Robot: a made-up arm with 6 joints.
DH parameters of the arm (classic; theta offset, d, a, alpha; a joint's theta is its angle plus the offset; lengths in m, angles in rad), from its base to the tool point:
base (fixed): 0 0.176 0 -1.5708
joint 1: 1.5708 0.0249 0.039 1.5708
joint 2: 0 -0.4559 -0.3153 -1.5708
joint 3: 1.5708 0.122 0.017 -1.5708
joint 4: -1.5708 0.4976 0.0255 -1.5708
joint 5: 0 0.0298 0.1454 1.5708
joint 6: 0.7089 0 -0.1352 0
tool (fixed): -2.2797 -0.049 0 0
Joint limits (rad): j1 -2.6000..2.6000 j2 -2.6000..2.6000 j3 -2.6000..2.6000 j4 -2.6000..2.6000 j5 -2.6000..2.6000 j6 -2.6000..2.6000
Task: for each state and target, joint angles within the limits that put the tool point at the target. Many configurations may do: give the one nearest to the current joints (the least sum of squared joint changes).
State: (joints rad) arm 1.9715 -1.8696 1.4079 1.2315 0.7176 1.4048
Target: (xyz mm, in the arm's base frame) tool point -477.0 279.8 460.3
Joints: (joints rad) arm 1.8367 -2.1670 1.4331 1.1590 0.6664 1.3785
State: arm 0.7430 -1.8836 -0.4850 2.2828 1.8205 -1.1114
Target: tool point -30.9 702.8 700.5
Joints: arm 0.8233 -1.0189 -0.0629 2.2022 1.6619 -1.4845
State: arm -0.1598 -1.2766 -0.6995 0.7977 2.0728 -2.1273
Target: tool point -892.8 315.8 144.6
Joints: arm -0.2735 -0.9654 -1.1750 0.6692 2.0462 -2.1540
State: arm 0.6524 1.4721 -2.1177 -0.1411 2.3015 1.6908
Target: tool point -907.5 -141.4 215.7
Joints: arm 0.3048 2.1442 -1.8557 -0.0600 2.6000 1.4801
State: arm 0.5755 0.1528 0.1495 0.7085 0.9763 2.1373
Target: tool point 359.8 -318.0 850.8
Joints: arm 1.2091 0.9106 0.3781 0.8100 0.6542 2.1556
